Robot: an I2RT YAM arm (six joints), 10 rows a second.
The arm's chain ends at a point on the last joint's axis. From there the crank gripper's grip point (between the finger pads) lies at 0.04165 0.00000 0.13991 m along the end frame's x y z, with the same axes.
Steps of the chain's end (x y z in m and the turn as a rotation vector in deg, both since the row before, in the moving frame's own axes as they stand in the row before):
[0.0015 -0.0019 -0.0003 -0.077 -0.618 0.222]
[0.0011 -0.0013 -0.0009 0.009 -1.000 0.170]
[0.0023 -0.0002 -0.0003 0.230 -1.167 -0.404]
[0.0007 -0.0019 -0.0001 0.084 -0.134 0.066]
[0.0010 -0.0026 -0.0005 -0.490 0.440 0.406]
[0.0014 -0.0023 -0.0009 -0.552 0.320 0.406]
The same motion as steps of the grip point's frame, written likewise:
[0.0000 -0.0016 0.0001 -0.077 -0.618 0.222]
[-0.0013 -0.0012 -0.0002 0.009 -1.000 0.170]
[-0.0006 -0.0010 0.0005 0.230 -1.167 -0.404]
[0.0004 -0.0021 0.0000 0.084 -0.134 0.066]
[0.0021 -0.0011 -0.0008 -0.490 0.440 0.406]
[0.0022 -0.0007 -0.0011 -0.552 0.320 0.406]

